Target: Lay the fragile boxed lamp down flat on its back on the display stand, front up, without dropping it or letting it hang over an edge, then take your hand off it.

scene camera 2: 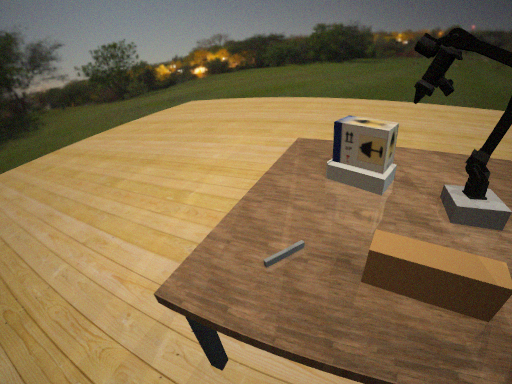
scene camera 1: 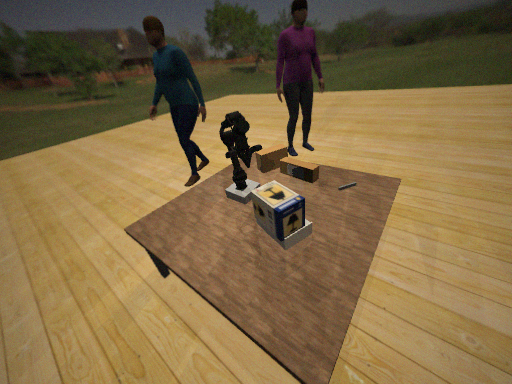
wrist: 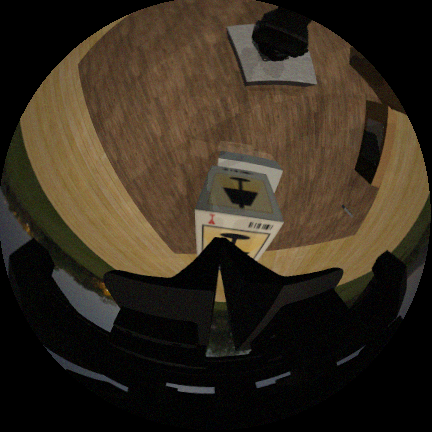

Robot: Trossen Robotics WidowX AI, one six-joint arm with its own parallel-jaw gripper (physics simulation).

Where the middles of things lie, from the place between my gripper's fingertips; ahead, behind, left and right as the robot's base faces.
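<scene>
Boxed lamp (scene camera 2: 366, 143): my hand 18 cm above it, 17 cm short of it, 5 cm to the left of it. Display stand (scene camera 2: 377, 183): 17 cm ahead of my hand, 2 cm to the right of it, 30 cm below it.
</scene>
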